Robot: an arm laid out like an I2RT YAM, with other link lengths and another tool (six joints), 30 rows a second.
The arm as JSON. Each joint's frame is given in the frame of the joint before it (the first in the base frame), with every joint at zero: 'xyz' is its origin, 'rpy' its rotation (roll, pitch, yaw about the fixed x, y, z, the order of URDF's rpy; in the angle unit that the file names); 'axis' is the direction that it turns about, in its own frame. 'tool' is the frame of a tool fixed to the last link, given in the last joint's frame.
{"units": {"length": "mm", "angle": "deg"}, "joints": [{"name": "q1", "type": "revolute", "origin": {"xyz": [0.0, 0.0, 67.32], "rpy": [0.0, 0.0, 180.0]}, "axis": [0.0, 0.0, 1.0]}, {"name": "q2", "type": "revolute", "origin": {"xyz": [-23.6, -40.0, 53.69], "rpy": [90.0, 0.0, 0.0]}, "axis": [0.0, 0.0, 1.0]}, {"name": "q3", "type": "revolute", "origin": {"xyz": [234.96, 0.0, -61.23], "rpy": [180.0, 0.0, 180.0]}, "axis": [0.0, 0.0, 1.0]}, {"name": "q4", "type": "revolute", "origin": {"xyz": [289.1, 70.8, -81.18], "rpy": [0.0, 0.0, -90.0]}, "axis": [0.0, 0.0, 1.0]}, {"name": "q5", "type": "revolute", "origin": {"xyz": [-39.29, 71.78, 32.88], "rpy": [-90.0, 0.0, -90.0]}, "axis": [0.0, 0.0, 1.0]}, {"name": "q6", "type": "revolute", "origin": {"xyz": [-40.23, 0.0, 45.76], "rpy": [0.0, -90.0, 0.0]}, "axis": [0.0, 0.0, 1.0]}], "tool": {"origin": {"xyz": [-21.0, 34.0, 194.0], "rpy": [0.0, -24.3, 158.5]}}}
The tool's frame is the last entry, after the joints.
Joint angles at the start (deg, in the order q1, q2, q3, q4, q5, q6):
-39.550, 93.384, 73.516, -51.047, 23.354, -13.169
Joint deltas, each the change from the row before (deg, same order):
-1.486, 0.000, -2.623, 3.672, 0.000, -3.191
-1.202, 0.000, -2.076, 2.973, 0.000, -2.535
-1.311, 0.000, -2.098, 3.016, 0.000, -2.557
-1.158, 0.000, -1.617, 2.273, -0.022, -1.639
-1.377, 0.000, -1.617, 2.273, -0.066, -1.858
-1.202, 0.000, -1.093, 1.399, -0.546, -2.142
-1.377, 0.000, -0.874, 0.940, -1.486, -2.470
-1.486, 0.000, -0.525, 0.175, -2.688, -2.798
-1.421, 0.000, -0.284, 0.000, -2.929, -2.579
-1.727, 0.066, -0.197, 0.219, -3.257, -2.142
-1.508, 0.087, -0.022, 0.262, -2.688, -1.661
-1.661, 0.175, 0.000, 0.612, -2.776, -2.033
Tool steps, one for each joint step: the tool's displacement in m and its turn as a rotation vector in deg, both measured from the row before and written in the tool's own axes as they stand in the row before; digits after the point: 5 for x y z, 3 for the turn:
0.00096, 0.00220, 0.01637, -1.200, 0.034, -1.093
0.00023, 0.00166, 0.01300, -0.988, 0.026, -0.812
-0.00069, 0.00181, 0.01358, -0.986, -0.051, -0.732
-0.00151, 0.00171, 0.01114, -0.549, -0.160, -0.186
-0.00268, 0.00221, 0.01212, -0.545, -0.265, -0.230
-0.00265, 0.00010, 0.00890, -0.272, -0.050, -0.982
-0.00214, -0.00217, 0.00741, 0.311, 0.449, -1.539
-0.00114, -0.00538, 0.00451, 1.064, 1.179, -2.274
-0.00002, -0.00474, 0.00223, 1.143, 1.571, -2.066
0.00050, -0.00232, 0.00201, 1.342, 1.949, -1.274
0.00046, 0.00014, 0.00101, 0.952, 1.747, -0.725
0.00059, 0.00208, 0.00120, 0.569, 1.959, -0.762

